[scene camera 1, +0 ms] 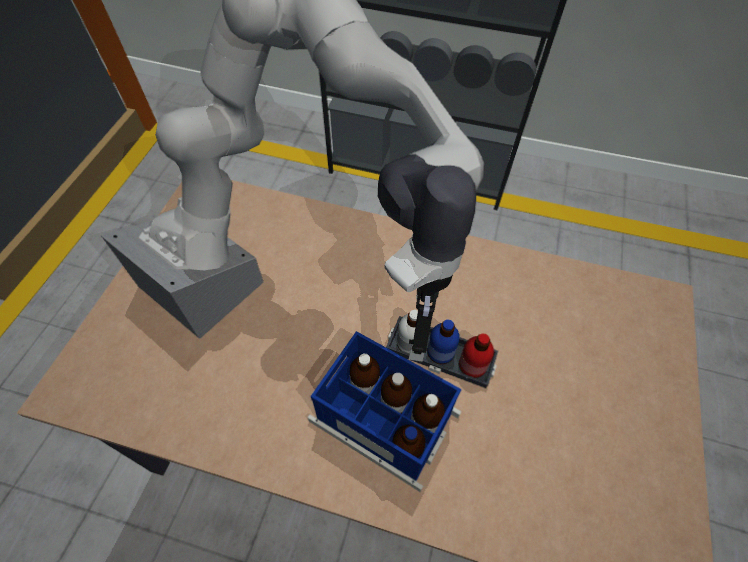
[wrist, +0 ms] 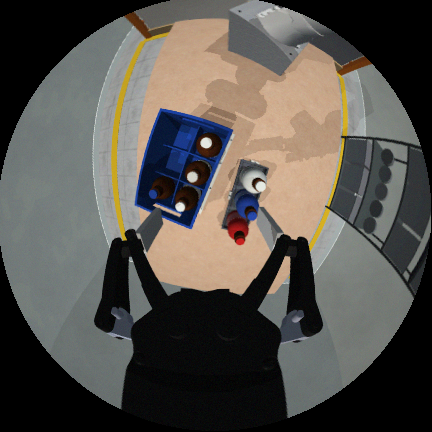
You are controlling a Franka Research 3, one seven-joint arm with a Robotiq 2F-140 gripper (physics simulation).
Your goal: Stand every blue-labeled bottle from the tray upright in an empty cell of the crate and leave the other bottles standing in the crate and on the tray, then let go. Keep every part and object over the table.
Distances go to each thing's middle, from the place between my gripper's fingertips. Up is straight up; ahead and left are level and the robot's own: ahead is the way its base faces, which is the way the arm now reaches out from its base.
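My hand is 23 cm above the blue-capped brown bottle (scene camera 1: pixel 409 437), 7 cm short of it and 16 cm to the left of it. Red bottle (scene camera 1: pixel 478 351): 13 cm to the left of my hand, 12 cm ahead of it, 23 cm below it.
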